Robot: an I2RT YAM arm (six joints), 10 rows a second.
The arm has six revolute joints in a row. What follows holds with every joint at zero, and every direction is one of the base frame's. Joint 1 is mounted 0.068 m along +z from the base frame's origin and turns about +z. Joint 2 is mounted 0.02 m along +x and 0.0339 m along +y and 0.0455 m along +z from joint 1 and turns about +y. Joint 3 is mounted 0.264 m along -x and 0.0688 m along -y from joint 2 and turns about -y. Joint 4 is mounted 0.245 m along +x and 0.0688 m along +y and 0.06 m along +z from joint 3 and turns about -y. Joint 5 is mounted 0.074 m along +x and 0.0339 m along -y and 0.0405 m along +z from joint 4 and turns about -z. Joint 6 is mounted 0.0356 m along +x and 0.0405 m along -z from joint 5 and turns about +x. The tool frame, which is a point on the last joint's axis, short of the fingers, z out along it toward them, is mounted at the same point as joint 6; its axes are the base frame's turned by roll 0, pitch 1.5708 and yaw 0 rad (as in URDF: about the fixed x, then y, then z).
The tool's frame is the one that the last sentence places.
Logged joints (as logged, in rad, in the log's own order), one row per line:
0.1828 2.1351 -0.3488 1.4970 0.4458 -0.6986
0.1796 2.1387 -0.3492 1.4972 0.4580 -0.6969
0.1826 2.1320 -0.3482 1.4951 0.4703 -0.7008
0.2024 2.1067 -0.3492 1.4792 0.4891 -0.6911
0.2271 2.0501 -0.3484 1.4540 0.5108 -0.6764
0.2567 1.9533 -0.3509 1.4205 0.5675 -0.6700
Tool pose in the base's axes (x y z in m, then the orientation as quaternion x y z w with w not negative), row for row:
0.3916 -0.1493 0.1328 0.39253 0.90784 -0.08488 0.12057
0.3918 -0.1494 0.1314 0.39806 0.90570 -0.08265 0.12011
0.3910 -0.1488 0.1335 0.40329 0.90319 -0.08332 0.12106
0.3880 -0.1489 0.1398 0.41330 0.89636 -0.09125 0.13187
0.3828 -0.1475 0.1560 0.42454 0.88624 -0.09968 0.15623
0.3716 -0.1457 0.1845 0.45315 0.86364 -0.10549 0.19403
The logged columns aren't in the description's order. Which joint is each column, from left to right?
Columns, left to right: joint 5, joint 2, joint 1, joint 3, joint 6, joint 4.
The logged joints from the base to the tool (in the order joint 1, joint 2, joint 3, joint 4, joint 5, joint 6), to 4 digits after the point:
-0.3488 2.1351 1.4970 -0.6986 0.1828 0.4458
-0.3492 2.1387 1.4972 -0.6969 0.1796 0.4580
-0.3482 2.1320 1.4951 -0.7008 0.1826 0.4703
-0.3492 2.1067 1.4792 -0.6911 0.2024 0.4891
-0.3484 2.0501 1.4540 -0.6764 0.2271 0.5108
-0.3509 1.9533 1.4205 -0.6700 0.2567 0.5675

